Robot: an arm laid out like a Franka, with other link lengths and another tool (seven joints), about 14 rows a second.
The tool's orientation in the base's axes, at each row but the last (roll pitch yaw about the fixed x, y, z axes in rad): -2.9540 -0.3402 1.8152; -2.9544 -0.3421 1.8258; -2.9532 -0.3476 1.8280; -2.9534 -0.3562 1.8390; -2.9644 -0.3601 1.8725; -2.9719 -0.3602 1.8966; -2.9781 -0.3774 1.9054; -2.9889 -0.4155 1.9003; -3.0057 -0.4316 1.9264; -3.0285 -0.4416 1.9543
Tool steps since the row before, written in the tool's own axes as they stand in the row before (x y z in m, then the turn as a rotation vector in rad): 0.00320 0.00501 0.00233 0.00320 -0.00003 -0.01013; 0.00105 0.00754 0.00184 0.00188 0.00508 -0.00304; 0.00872 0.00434 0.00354 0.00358 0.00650 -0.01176; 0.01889 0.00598 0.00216 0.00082 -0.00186 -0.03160; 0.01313 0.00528 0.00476 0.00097 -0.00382 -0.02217; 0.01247 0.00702 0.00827 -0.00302 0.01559 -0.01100; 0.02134 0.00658 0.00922 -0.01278 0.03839 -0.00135; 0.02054 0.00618 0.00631 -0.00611 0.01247 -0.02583; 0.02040 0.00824 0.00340 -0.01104 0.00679 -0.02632; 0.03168 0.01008 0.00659 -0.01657 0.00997 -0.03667
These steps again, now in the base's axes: 0.00336 0.00506 -0.00197 0.00188 0.00015 0.01045; 0.00632 0.00378 -0.00267 0.00510 0.00245 0.00255; 0.00102 0.01026 -0.00106 0.00834 0.00204 0.01094; 0.00028 0.01961 0.00355 0.00664 -0.00873 0.02971; -0.00008 0.01492 -0.00063 0.00223 -0.00666 0.02140; 0.00044 0.01594 -0.00434 0.01815 0.00009 0.00662; -0.00303 0.02392 -0.00159 0.03929 0.00300 -0.00928; -0.00215 0.02219 0.00172 0.02027 -0.00906 0.01916; 0.00012 0.02181 0.00446 0.01680 -0.01568 0.01823; -0.00335 0.03308 0.00659 0.02428 -0.02263 0.02484
